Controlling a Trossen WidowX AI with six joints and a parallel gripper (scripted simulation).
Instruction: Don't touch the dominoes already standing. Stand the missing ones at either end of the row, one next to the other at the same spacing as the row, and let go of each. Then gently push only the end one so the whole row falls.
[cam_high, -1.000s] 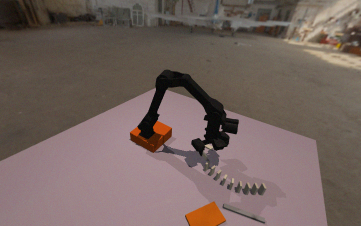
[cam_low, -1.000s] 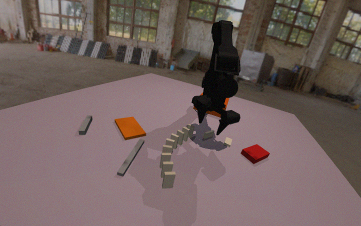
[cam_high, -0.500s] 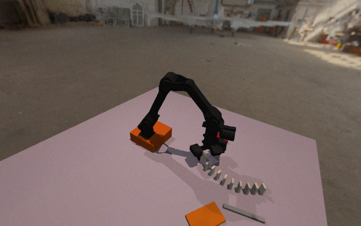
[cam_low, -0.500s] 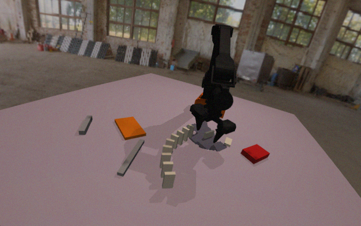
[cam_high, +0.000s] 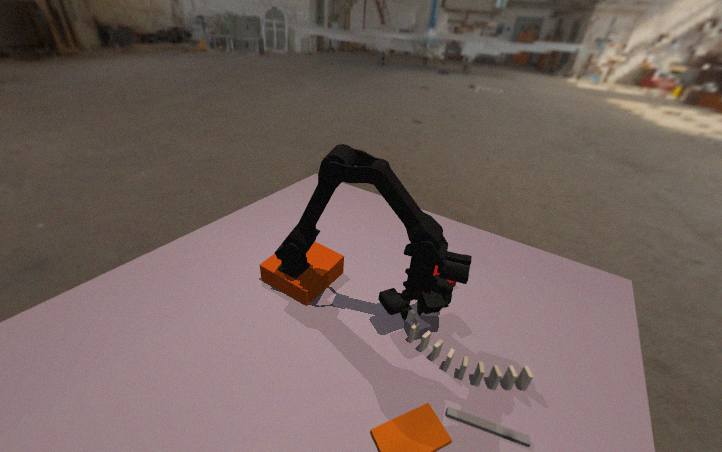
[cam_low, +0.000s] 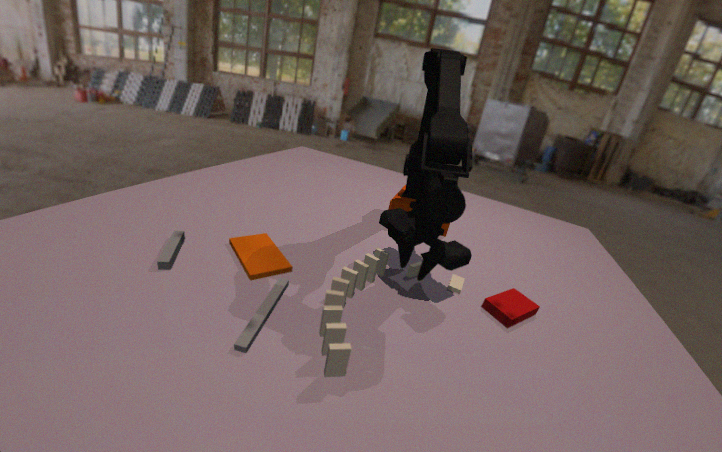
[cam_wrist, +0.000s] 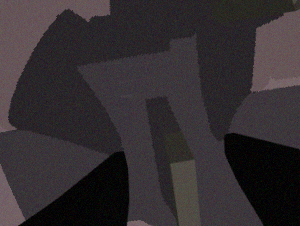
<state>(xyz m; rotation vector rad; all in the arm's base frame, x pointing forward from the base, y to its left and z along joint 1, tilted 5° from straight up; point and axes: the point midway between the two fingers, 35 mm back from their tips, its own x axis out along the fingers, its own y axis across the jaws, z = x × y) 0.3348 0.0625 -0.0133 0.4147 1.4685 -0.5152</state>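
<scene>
My gripper tip is now 110 mm short of the orange flat plate and 270 mm to the left of it. Round my gripper tip: short grey bar 190 mm ahead, 400 mm to the right; red block 10 mm ahead, 200 mm to the left.
</scene>
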